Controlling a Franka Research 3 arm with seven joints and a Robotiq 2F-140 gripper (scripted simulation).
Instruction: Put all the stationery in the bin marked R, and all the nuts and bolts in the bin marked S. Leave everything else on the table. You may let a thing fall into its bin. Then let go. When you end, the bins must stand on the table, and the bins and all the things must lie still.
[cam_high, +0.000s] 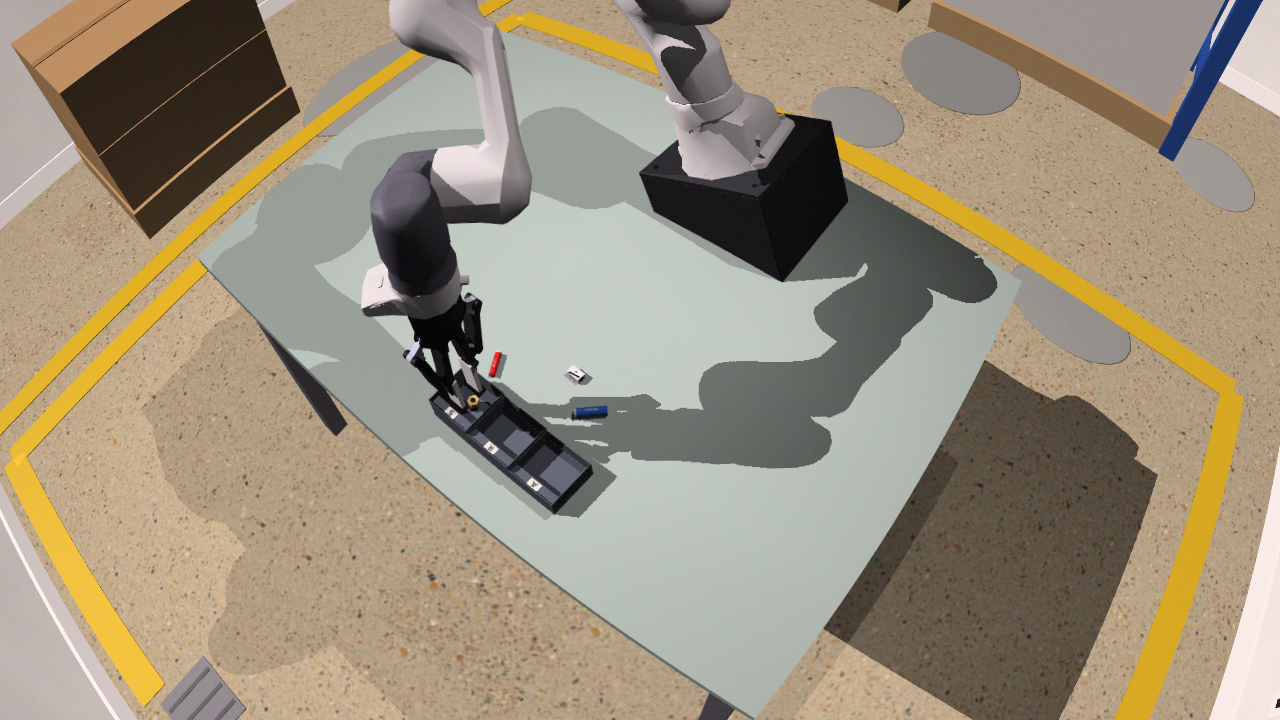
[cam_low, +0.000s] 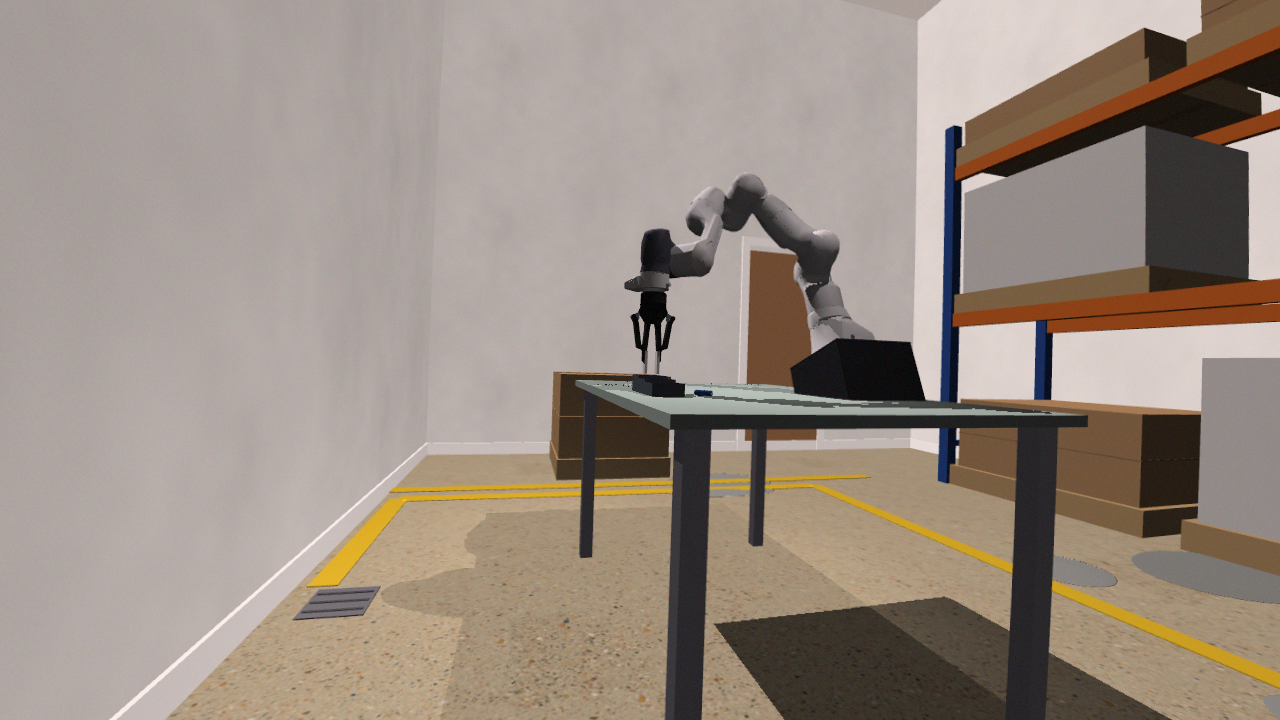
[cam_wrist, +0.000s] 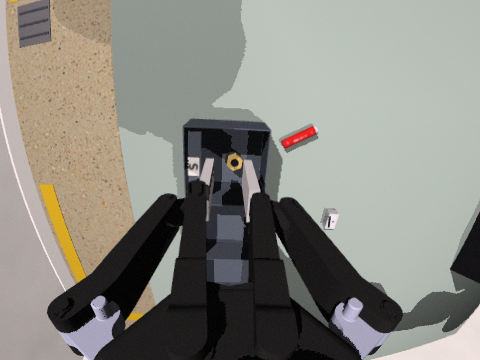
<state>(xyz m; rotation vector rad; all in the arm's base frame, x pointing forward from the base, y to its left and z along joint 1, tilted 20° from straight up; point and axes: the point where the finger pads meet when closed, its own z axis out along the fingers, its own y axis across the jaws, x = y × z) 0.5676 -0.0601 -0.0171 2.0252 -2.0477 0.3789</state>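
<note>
Right now the small white block is 14 cm behind my hand, 9 cm to the left of it and 8 cm below it. Round my hand: red cylinder 8 cm below, 8 cm behind, 3 cm to the right; blue cylinder 14 cm to the left, 11 cm behind, 8 cm below; brass nut 6 cm below, 1 cm behind.
</note>
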